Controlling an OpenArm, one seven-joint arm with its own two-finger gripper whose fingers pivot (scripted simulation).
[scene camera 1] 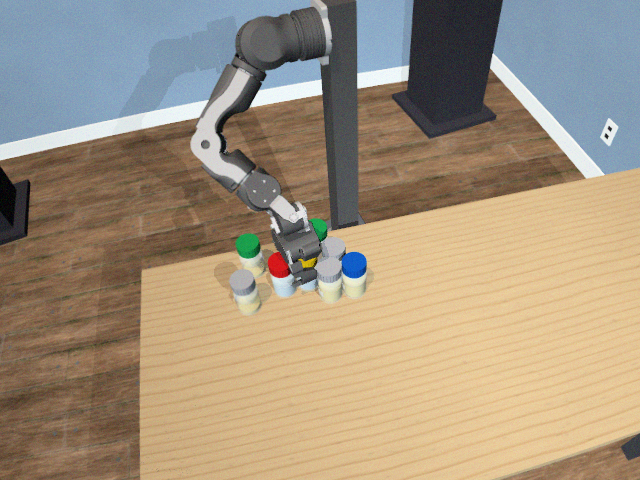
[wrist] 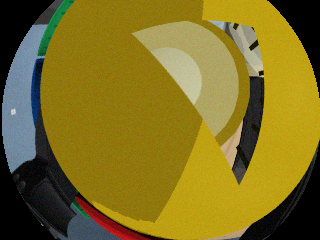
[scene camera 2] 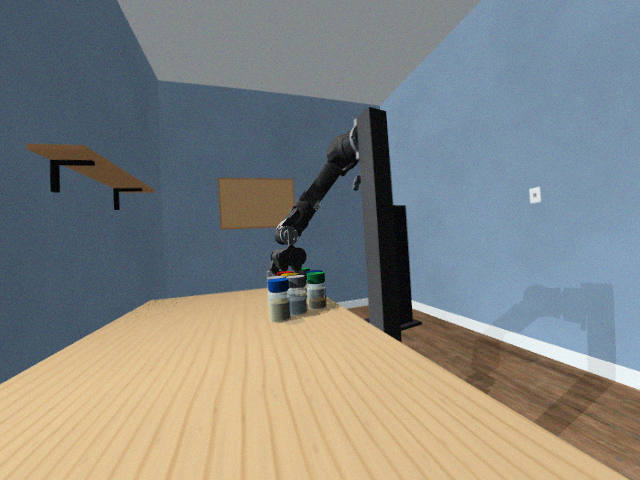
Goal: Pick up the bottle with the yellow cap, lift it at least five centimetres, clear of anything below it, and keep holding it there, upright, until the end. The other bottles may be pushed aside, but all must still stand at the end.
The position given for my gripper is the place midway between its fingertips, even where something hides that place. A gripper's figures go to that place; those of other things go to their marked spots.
Labels:
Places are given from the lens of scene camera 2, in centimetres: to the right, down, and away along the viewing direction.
my gripper point(scene camera 2: 288, 288): -10, 16, 76
dark post point(scene camera 2: 376, 187): 15, -14, 63

